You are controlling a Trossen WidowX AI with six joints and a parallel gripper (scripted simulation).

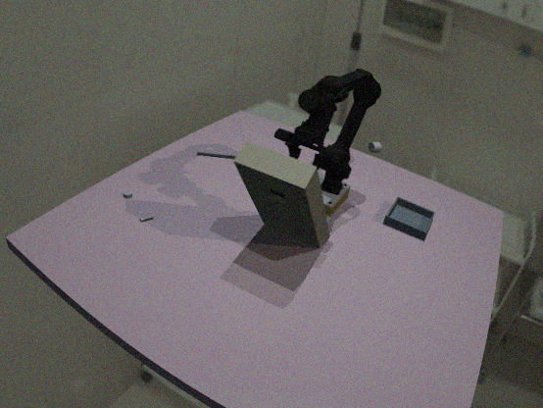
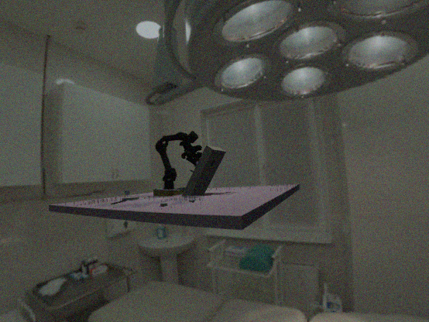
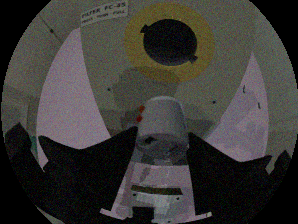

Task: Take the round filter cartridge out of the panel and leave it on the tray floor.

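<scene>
Now: gripper tip 340 mm to the right of the dark tray, 290 mm past it and 190 mm above it. The rest, counted from my gripper tip: round filter cartridge: right at my gripper tip; then service panel: 50 mm below, 40 mm ahead.
</scene>
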